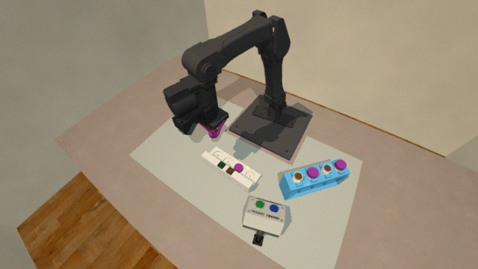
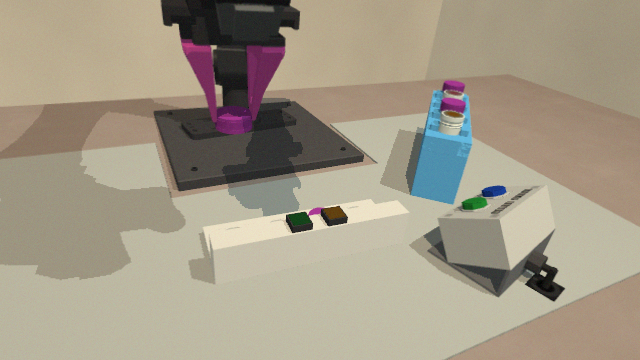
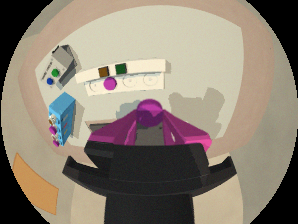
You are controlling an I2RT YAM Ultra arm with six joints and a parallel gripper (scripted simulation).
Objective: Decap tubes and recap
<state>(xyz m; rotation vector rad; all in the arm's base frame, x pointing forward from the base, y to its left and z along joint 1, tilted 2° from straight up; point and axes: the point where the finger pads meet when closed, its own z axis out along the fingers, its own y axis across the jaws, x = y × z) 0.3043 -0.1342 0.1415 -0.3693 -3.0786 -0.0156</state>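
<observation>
My hand is 230 mm to the right of the green ready key, 130 mm short of it and 90 mm above it. From my hand the other things lie so: blue cycle key (270 mm to the left, 120 mm ahead, 90 mm below).
</observation>
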